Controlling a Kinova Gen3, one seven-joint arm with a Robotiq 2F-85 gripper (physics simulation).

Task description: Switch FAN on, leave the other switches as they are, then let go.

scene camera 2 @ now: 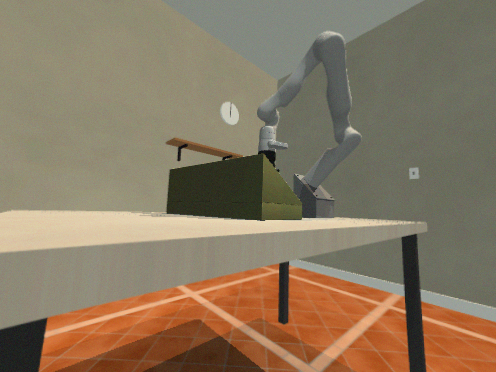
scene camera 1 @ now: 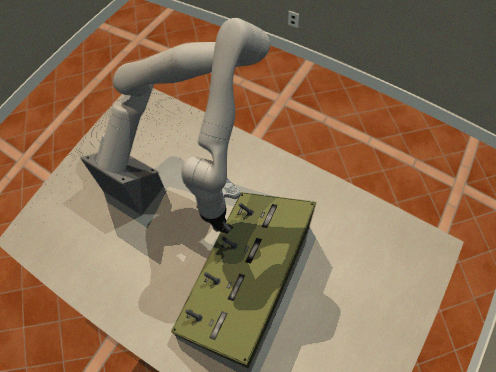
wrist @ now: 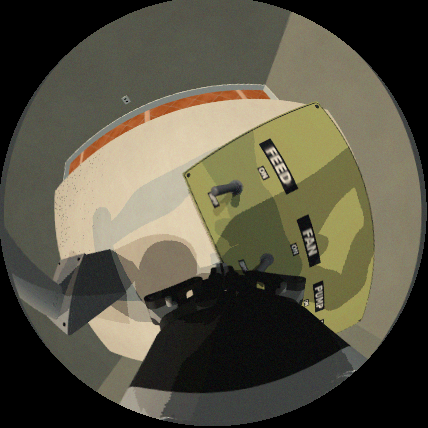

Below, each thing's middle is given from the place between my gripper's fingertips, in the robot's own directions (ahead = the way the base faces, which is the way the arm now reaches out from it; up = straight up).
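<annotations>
With the olive switch panel (scene camera 1: pixel 234 312) as my reference, my hand is 30 mm above it, and I find the hand 140 mm short of the panel and 90 mm to the left of it.
</annotations>
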